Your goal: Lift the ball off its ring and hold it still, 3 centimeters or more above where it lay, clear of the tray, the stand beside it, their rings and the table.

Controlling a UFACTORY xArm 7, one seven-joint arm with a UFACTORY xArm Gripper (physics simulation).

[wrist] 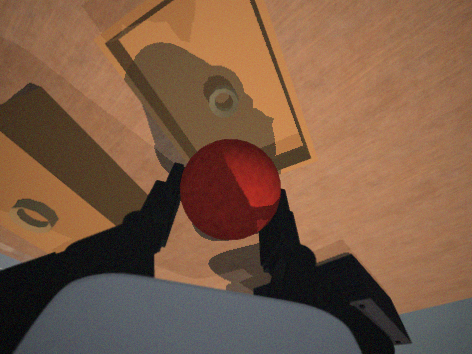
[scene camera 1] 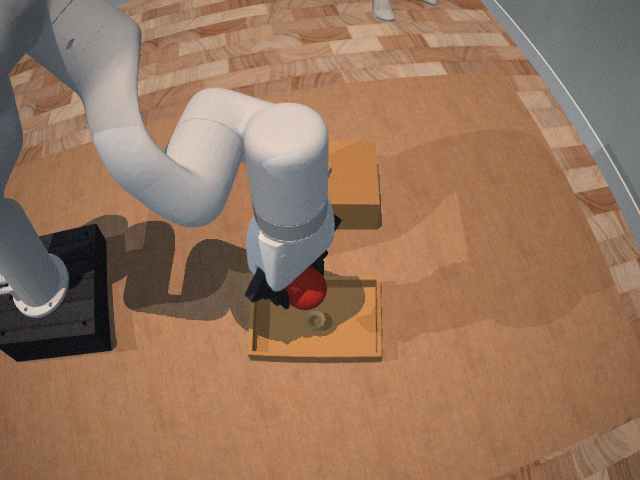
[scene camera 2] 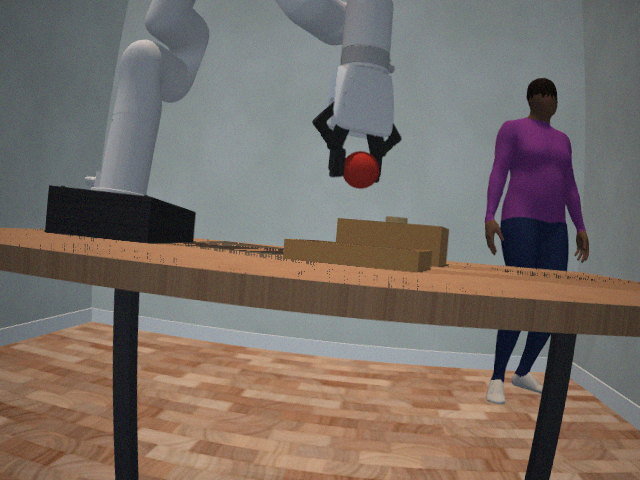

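Where they show: gripper, fingertip midpoint: [wrist: 225, 192] [scene camera 1: 296, 285] [scene camera 2: 354, 179]; arm's base, link origin: [scene camera 1: 40, 286] [scene camera 2: 121, 198].
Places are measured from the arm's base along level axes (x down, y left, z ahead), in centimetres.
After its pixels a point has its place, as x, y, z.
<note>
The red ball [scene camera 1: 308, 289] {-8.6, -15.2, 44.3} [scene camera 2: 361, 169] {-6.0, -16.5, 44.3} [wrist: 230, 189] {-8.3, -15.1, 45.4} is held between the two black fingers of my gripper [scene camera 1: 303, 283] {-4.9, -12.4, 43.3} [scene camera 2: 357, 173] {-4.9, -12.4, 43.3} [wrist: 225, 192] {-4.9, -12.4, 43.3}, which is shut on it. In scene camera 2 the ball hangs well above the tray [scene camera 1: 315, 356] {4.6, -19.3, 43.7} [scene camera 2: 351, 254] {5.8, -19.4, 43.9} [wrist: 240, 30] {7.0, -18.2, 48.6}, with a wide gap below it, and higher than the stand's top. The tray's ring [scene camera 1: 308, 321] {6.1, -13.0, 44.3} [wrist: 212, 102] {6.1, -12.2, 46.1} shows bare on the tray floor. The stand [scene camera 1: 354, 175] {0.4, 6.6, 56.8} [scene camera 2: 392, 237] {3.0, 2.5, 50.6} [wrist: 30, 175] {0.4, 3.9, 53.8} carries its own ring [scene camera 2: 396, 220] {-0.2, 7.0, 51.3} [wrist: 30, 223] {-0.3, 10.6, 51.4}. In scene camera 1 the arm hides most of that ring.
The black robot base block [scene camera 1: 51, 294] {-1.8, -3.2, 3.4} [scene camera 2: 103, 214] {3.3, -10.5, 2.1} stands on the wooden table [scene camera 1: 465, 372] {7.4, -28.0, 64.9} [scene camera 2: 206, 268] {7.4, -44.8, 31.7}, left of the tray in the scene views. A person [scene camera 2: 535, 170] in a purple top stands behind the table at the right.
</note>
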